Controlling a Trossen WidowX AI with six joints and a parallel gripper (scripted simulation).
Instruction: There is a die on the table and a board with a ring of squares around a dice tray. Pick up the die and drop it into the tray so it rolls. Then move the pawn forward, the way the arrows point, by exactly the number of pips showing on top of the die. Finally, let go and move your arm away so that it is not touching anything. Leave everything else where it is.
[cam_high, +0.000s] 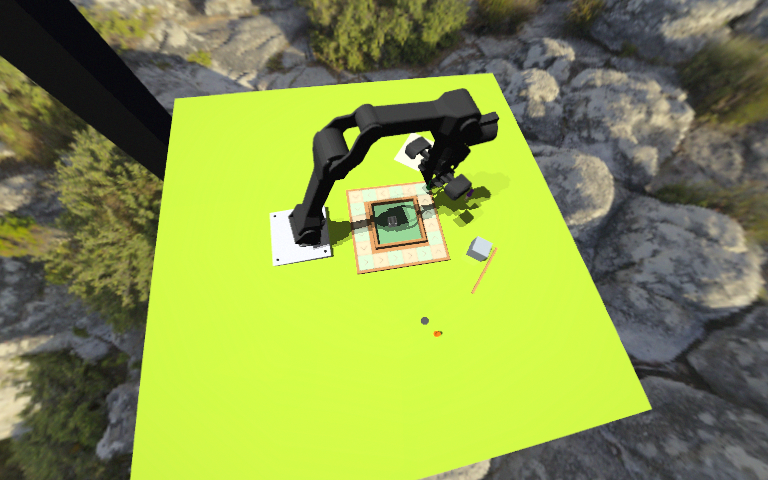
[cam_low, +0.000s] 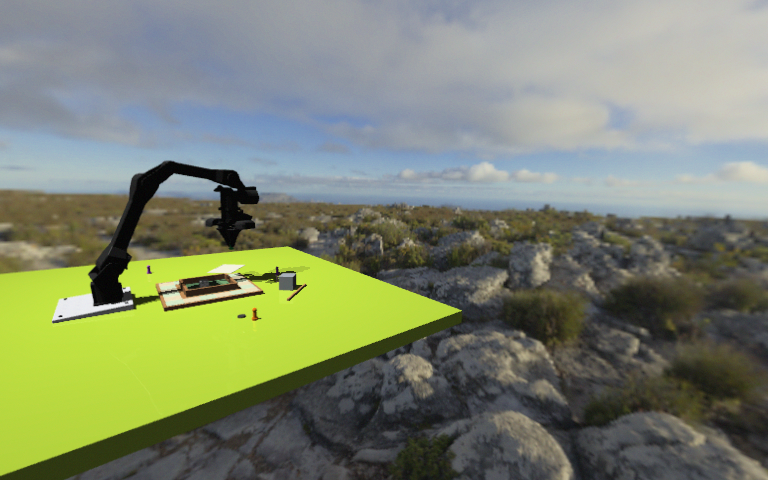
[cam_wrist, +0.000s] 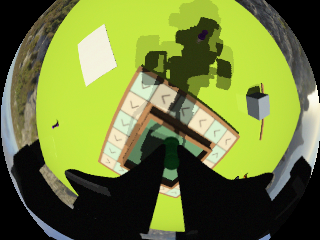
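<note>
Now: gripper tip 11 cm above the white die, 10 cm past it and 4 cm to the left of it. From my gripper tip the other things lie so: green pawn: 1 cm above; white sheet: 24 cm to the left, 14 cm below, 4 cm ahead; green dice tray: 13 cm below, 9 cm behind, 4 cm to the right.
</note>
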